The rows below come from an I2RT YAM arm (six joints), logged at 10 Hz.
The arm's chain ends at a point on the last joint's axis. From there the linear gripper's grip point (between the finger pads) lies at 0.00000 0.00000 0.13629 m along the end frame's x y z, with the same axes.
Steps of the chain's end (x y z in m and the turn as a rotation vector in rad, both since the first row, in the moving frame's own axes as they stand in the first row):
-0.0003, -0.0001, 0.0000, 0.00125, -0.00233, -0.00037
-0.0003, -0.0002, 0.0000, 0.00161, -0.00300, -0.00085
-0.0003, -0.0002, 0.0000, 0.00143, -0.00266, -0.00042
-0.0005, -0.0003, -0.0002, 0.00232, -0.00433, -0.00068
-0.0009, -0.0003, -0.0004, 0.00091, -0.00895, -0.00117
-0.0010, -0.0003, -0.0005, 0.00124, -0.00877, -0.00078
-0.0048, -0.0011, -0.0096, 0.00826, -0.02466, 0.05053
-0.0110, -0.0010, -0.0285, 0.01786, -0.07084, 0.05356
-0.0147, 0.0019, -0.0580, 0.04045, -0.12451, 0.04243
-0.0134, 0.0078, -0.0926, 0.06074, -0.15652, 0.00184
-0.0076, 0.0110, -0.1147, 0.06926, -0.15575, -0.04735
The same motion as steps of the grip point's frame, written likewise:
-0.0006, -0.0003, 0.0000, 0.00125, -0.00233, -0.00037
-0.0007, -0.0004, 0.0000, 0.00161, -0.00300, -0.00085
-0.0007, -0.0004, 0.0000, 0.00143, -0.00266, -0.00042
-0.0011, -0.0006, -0.0002, 0.00232, -0.00433, -0.00068
-0.0021, -0.0004, -0.0004, 0.00091, -0.00895, -0.00117
-0.0022, -0.0005, -0.0005, 0.00124, -0.00877, -0.00078
-0.0081, -0.0023, -0.0096, 0.00826, -0.02466, 0.05053
-0.0206, -0.0037, -0.0289, 0.01786, -0.07084, 0.05356
-0.0315, -0.0040, -0.0592, 0.04045, -0.12451, 0.04243
-0.0346, -0.0005, -0.0945, 0.06074, -0.15652, 0.00184
-0.0289, 0.0021, -0.1167, 0.06926, -0.15575, -0.04735

